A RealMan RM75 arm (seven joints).
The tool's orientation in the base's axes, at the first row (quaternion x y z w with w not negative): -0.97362, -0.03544, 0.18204, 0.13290
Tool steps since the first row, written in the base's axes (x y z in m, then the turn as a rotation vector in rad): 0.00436, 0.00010, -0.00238, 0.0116, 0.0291, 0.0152; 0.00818, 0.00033, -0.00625, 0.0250, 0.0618, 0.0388; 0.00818, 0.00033, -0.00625, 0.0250, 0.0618, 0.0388; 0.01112, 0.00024, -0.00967, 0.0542, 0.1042, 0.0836; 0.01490, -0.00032, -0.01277, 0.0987, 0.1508, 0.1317; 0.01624, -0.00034, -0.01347, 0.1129, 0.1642, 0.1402; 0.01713, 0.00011, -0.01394, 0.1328, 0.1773, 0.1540; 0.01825, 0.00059, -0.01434, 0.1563, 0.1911, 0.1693; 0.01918, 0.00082, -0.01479, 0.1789, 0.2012, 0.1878; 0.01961, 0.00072, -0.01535, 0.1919, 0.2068, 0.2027
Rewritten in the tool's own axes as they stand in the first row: 0.00489, 0.00064, 0.00058, 0.0090, -0.0319, -0.0107; 0.00981, 0.00155, 0.00272, 0.0171, -0.0695, -0.0288; 0.00981, 0.00155, 0.00272, 0.0171, -0.0695, -0.0288; 0.01372, 0.00263, 0.00470, 0.0339, -0.1219, -0.0692; 0.01824, 0.00408, 0.00597, 0.0642, -0.1788, -0.1172; 0.01973, 0.00432, 0.00611, 0.0760, -0.1938, -0.1267; 0.02077, 0.00403, 0.00632, 0.0913, -0.2097, -0.1431; 0.02201, 0.00370, 0.00639, 0.1096, -0.2266, -0.1620; 0.02306, 0.00362, 0.00651, 0.1254, -0.2409, -0.1843; 0.02364, 0.00388, 0.00683, 0.1330, -0.2501, -0.2011
